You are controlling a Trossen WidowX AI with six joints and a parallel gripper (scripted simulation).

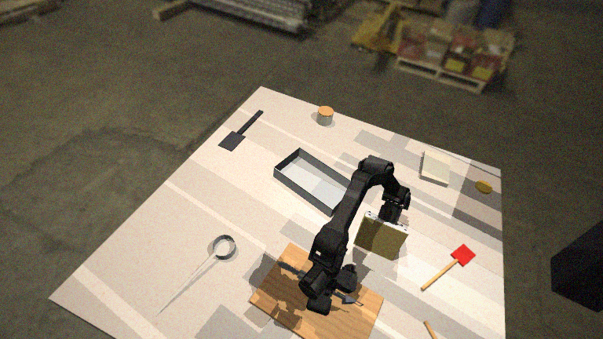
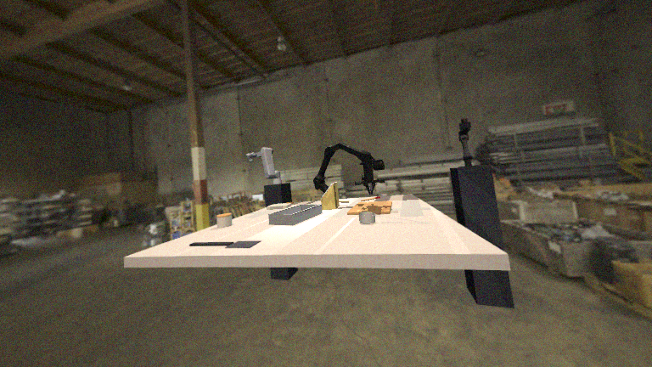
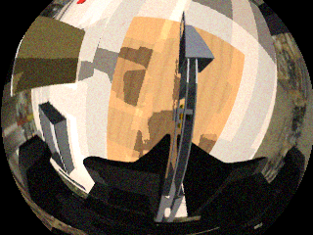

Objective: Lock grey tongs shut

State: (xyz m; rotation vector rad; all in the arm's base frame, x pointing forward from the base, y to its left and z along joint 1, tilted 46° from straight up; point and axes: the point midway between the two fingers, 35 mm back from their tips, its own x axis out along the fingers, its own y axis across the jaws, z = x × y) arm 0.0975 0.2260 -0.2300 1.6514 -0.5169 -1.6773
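The wooden board lies 80 mm below my gripper tip. Round my gripper tip: pale block (820 mm to the right, 210 mm behind, 70 mm below); grey roasting tin (420 mm to the right, 230 mm ahead, 60 mm below); black spatula (670 mm ahead, 520 mm to the right, 80 mm below).
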